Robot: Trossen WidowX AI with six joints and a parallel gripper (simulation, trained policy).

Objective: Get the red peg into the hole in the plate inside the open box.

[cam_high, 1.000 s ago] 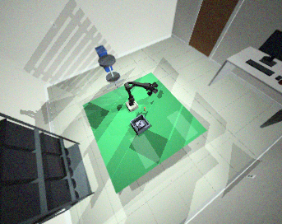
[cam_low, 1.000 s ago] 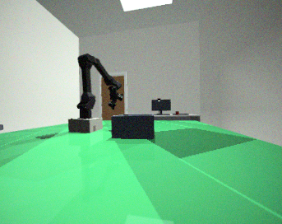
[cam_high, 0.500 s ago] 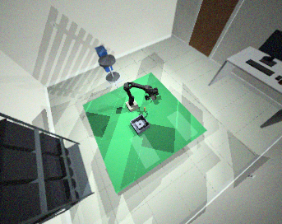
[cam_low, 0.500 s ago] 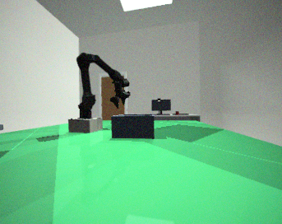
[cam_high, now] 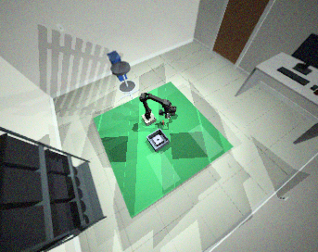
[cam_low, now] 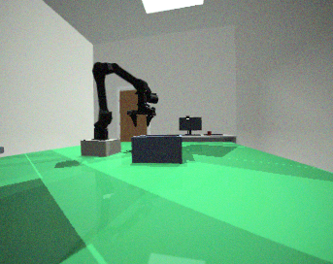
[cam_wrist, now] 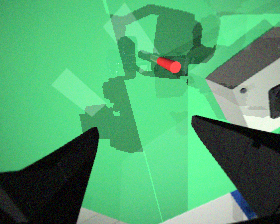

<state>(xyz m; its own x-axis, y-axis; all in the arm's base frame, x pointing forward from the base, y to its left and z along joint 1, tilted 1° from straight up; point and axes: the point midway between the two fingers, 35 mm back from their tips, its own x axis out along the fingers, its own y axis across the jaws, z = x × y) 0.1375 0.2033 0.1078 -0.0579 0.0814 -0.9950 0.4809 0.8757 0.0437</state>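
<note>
My gripper tip is now 10 mm short of the red peg, 60 mm to the left of it and 100 mm above it. Round my gripper tip: plate: 200 mm ahead, 210 mm to the right, 100 mm below; then grey box: 200 mm ahead, 210 mm to the right, 120 mm below.
</note>
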